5 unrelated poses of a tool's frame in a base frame.
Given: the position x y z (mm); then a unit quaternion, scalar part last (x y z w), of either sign.
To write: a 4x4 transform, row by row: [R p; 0 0 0 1], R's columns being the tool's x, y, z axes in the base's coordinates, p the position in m. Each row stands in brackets. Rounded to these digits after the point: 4 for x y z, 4 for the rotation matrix.
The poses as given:
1: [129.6, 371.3, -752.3, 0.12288, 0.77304, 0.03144, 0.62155]
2: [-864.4, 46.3, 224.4, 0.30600, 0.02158, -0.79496, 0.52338]
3: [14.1, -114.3, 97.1, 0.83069, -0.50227, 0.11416, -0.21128]
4: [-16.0, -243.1, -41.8, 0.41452, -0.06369, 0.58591, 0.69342]
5: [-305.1, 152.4, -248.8, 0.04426, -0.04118, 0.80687, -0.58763]
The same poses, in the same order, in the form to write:
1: [[-0.1972, 0.1509, 0.9687, 0.1296], [0.2291, 0.9678, -0.1041, 0.3713], [-0.9532, 0.2014, -0.2254, -0.7523], [0, 0, 0, 1]]
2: [[-0.2649, 0.8453, -0.4639, -0.8644], [-0.8189, -0.4512, -0.3546, 0.0463], [-0.5091, 0.2860, 0.8118, 0.2244], [0, 0, 0, 1]]
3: [[0.4694, -0.7862, 0.4019, 0.0141], [-0.8827, -0.4062, 0.2363, -0.1143], [-0.0226, -0.4657, -0.8847, 0.0971], [0, 0, 0, 1]]
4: [[0.3053, -0.8654, 0.3974, -0.0160], [0.7598, -0.0302, -0.6495, -0.2431], [0.5741, 0.5002, 0.6482, -0.0418], [0, 0, 0, 1]]
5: [[-0.3055, 0.9446, 0.1198, -0.3051], [-0.9519, -0.3060, -0.0144, 0.1524], [0.0230, -0.1185, 0.9927, -0.2488], [0, 0, 0, 1]]
